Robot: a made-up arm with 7 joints.
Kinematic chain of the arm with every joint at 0, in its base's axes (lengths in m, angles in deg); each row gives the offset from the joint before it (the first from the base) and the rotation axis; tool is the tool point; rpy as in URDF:
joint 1: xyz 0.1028 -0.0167 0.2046 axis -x
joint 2: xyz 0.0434 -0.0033 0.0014 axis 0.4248 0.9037 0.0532
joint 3: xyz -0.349 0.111 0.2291 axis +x
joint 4: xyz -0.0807 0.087 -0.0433 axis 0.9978 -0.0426 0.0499
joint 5: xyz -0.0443 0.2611 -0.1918 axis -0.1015 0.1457 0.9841
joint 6: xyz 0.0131 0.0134 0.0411 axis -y
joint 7: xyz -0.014 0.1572 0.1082 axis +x
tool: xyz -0.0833 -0.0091 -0.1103 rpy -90 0 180
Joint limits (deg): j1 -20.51..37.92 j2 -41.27..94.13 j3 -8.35..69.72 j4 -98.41..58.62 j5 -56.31..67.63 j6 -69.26..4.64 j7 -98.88..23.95
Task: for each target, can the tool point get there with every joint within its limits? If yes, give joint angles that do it. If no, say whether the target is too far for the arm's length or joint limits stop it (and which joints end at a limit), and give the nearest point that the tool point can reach.
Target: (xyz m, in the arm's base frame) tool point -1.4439 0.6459 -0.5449
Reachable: no: too far | nearest point -0.6921 0.4132 -0.1593 | short by 0.876 m
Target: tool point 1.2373 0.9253 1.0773
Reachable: no: too far | nearest point 0.7699 0.4786 0.8003 | short by 0.703 m
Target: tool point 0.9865 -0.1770 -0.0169
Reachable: no: joint limits stop it (at a limit: joint 1, joint 2, joint 3, joint 5, joint 6, joint 7) | nearest point 0.7762 -0.4377 0.3842 | short by 0.523 m
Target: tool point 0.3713 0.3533 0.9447
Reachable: yes | joints 13.37 71.81 12.61 23.20 -2.76 -52.89 -14.66
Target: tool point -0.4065 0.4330 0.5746
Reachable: yes | joints -12.56 -5.25 12.74 17.90 12.35 -28.93 -60.68
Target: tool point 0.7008 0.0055 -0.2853
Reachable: no: joint limits stop it (at a limit: joint 2, joint 3, joint 5, joint 6, joint 7) | nearest point 0.0662 0.0072 -0.3227 | short by 0.636 m
